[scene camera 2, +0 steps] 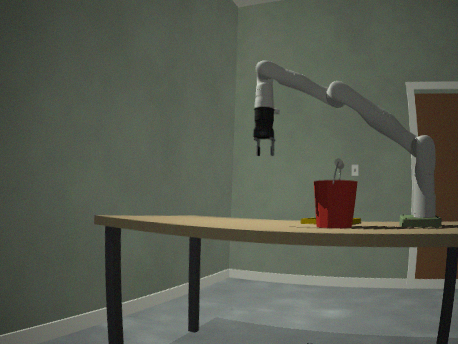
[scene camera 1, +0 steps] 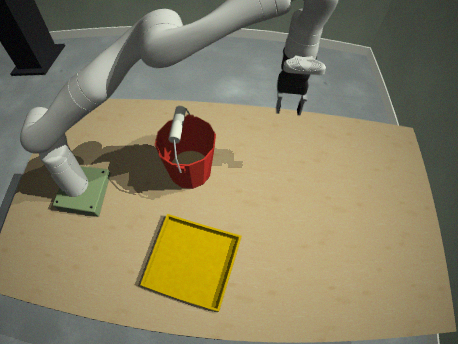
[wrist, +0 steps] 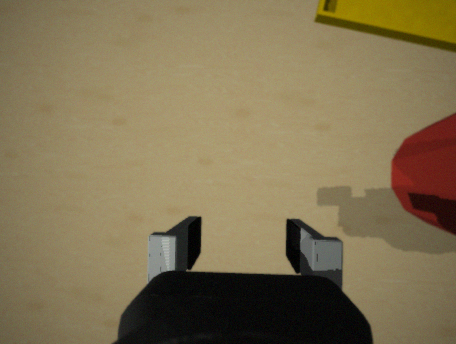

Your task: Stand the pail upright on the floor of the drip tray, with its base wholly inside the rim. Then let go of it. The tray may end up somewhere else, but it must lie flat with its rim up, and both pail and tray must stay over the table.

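Frame: origin at the arm's base, x left, y ahead, z down, level; metres.
Where they show: gripper, fingertip midpoint: (scene camera 2: 265,155) (scene camera 1: 288,111) (wrist: 243,236); arm's base at its link origin: (scene camera 2: 423,216) (scene camera 1: 76,184).
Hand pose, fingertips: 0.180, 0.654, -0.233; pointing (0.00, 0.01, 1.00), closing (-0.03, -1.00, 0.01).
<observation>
Each offset is from my fingertips to the top centre of the thing, as dx, dy, dz. "*": to the spot under its first point. Level surfaces: height alone.
A red pail (scene camera 1: 192,172) (scene camera 2: 335,205) (wrist: 430,175) stands upright on the table, its white-gripped handle {* -0.072, -0.285, +0.014} (scene camera 1: 177,125) (scene camera 2: 339,164) raised above the rim. The yellow drip tray {-0.365, -0.224, +0.249} (scene camera 1: 190,262) (scene camera 2: 308,220) (wrist: 400,25) lies flat on the table with its rim up, apart from the pail. In the second scene view it is partly hidden behind the pail. My gripper (scene camera 1: 290,107) (scene camera 2: 265,150) (wrist: 243,236) is open and empty. It points down, high above the table and off to one side of the pail, higher than the pail's handle.
The arm's green base plate (scene camera 1: 95,192) (scene camera 2: 420,221) is fixed on the table {dz +0.272} (scene camera 1: 325,240) (scene camera 2: 200,225), to the left of the pail in the first scene view. The arm arches over the table's far side there. The far table edge runs beyond the pail.
</observation>
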